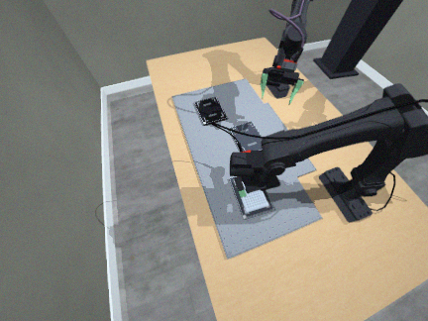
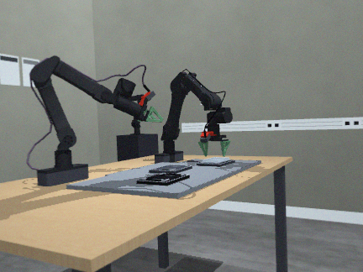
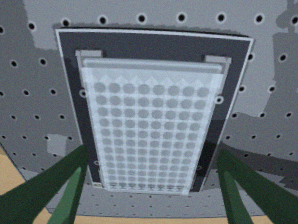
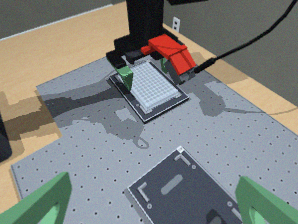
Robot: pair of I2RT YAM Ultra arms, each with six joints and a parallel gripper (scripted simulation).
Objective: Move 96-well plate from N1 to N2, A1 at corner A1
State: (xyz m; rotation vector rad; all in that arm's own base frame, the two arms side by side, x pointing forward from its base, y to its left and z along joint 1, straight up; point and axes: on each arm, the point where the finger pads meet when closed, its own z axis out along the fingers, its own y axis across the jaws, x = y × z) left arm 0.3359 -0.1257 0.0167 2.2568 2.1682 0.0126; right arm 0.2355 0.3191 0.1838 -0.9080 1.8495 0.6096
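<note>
Right now the 96-well plate is 1 cm to the left of my left hand and 3 cm below it. Round my left hand: black nest: 6 cm ahead, 46 cm to the right, 4 cm below.
</note>
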